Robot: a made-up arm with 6 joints.
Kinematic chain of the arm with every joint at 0, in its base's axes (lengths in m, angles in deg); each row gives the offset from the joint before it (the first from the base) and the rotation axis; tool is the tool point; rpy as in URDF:
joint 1: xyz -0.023 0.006 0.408 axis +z
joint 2: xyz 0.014 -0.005 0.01 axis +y
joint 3: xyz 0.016 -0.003 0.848 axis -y
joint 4: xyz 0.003 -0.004 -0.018 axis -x
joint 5: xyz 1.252 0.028 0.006 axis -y
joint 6: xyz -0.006 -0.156 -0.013 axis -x
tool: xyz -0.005 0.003 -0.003 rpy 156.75 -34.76 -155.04
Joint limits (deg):
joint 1: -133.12..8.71
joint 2: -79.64..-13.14
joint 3: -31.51..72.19
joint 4: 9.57..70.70
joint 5: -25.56..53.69
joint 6: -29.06..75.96
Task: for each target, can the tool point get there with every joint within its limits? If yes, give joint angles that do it. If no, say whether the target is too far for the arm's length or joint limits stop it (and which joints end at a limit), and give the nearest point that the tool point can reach.
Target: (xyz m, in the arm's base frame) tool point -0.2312 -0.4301 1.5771
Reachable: yes | joints -100.81 -49.49 -22.55 29.26 -18.48 -17.39
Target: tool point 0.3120 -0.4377 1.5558
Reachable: yes | joints -39.55 -46.55 -22.13 26.75 35.10 -14.03
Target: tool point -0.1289 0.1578 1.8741
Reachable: yes | joints -102.17 -64.47 -5.27 20.97 -10.98 58.66
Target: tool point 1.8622 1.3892 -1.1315
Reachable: no: too far | nearest point 1.2718 1.4751 1.0794 | short by 2.290 m
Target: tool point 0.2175 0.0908 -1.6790
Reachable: no: joint limits stop it (at a limit: joint 1, joint 2, joint 3, joint 4) | nearest point 1.0111 0.0234 0.8413 | short by 2.643 m
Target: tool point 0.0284 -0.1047 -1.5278
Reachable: no: joint limits stop it (at a limit: joint 2, joint 3, joint 4) | nearest point 0.4120 -0.9309 0.8417 | short by 2.539 m
